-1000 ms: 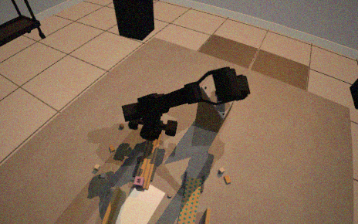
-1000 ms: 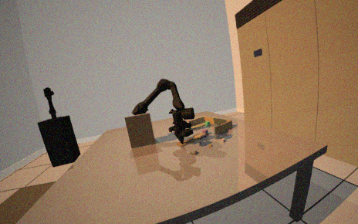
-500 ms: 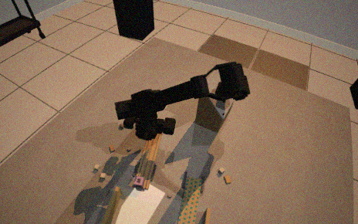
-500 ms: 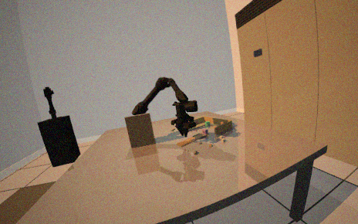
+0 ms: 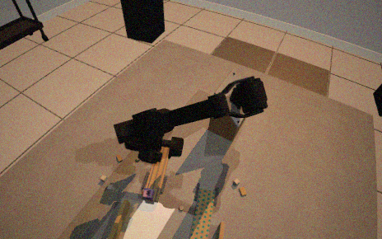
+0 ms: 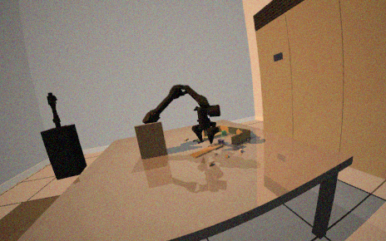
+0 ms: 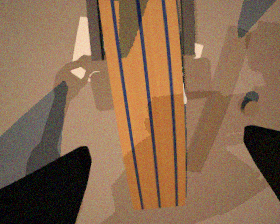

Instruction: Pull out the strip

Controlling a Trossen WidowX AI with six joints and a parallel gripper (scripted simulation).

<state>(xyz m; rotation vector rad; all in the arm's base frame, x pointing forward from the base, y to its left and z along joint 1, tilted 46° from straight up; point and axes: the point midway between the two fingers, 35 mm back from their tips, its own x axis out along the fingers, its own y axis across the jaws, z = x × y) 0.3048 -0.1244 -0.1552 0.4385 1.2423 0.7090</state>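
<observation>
Right now the labelled cube is 13 cm ahead of my gripper tip, 4 cm below it and 3 cm to the left of it.
</observation>
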